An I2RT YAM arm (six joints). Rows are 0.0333 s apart.
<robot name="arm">
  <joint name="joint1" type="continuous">
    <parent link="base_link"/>
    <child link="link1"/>
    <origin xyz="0 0 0.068" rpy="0 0 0"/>
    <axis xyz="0 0 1"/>
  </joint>
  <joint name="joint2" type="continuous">
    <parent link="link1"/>
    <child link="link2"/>
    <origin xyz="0.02 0.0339 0.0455" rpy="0 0 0"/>
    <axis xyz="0 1 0"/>
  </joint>
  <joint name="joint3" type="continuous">
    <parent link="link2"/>
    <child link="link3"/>
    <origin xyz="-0.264 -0.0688 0" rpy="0 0 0"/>
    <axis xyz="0 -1 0"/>
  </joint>
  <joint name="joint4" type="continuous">
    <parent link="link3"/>
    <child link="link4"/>
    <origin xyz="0.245 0.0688 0.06" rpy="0 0 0"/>
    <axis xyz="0 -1 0"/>
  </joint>
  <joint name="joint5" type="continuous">
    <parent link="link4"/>
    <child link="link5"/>
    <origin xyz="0.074 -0.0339 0.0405" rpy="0 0 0"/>
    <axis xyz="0 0 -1"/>
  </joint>
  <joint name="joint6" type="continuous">
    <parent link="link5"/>
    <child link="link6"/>
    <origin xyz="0.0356 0 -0.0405" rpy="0 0 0"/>
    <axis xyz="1 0 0"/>
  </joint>
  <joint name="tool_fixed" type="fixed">
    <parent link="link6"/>
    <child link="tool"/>
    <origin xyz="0 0 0" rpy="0 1.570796 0"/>
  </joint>
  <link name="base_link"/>
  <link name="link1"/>
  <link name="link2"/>
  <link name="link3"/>
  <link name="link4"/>
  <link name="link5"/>
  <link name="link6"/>
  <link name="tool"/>
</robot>
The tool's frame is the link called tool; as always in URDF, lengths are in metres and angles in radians. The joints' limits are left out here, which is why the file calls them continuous.
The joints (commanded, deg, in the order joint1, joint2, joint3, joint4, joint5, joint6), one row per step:
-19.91 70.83 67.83 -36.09 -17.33 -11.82
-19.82 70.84 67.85 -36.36 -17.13 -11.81
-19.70 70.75 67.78 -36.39 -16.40 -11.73
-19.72 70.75 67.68 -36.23 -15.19 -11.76
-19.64 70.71 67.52 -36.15 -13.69 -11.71
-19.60 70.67 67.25 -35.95 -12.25 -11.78
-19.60 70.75 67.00 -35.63 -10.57 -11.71
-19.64 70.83 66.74 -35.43 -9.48 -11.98
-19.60 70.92 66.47 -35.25 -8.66 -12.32
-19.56 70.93 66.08 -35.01 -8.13 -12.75
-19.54 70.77 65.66 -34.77 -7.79 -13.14
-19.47 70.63 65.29 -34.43 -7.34 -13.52
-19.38 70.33 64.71 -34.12 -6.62 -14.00
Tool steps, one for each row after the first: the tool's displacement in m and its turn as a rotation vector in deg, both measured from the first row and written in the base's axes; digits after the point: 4 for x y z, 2 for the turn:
-0.0001 0.0004 -0.0003 -0.02 0.29 -0.07
-0.0004 0.0006 -0.0005 -0.39 0.46 -0.56
-0.0004 -0.0003 -0.0010 -1.15 0.66 -1.50
-0.0005 -0.0008 -0.0018 -1.99 1.01 -2.62
-0.0007 -0.0015 -0.0030 -2.90 1.35 -3.65
-0.0003 -0.0027 -0.0044 -3.84 1.71 -4.99
-0.0001 -0.0037 -0.0061 -4.66 2.09 -5.71
0.0003 -0.0041 -0.0078 -5.37 2.45 -6.08
0.0004 -0.0043 -0.0098 -5.97 2.74 -6.17
-0.0002 -0.0043 -0.0112 -6.48 2.85 -6.17
-0.0004 -0.0041 -0.0123 -7.08 2.87 -6.22
-0.0014 -0.0038 -0.0140 -7.89 3.02 -6.39

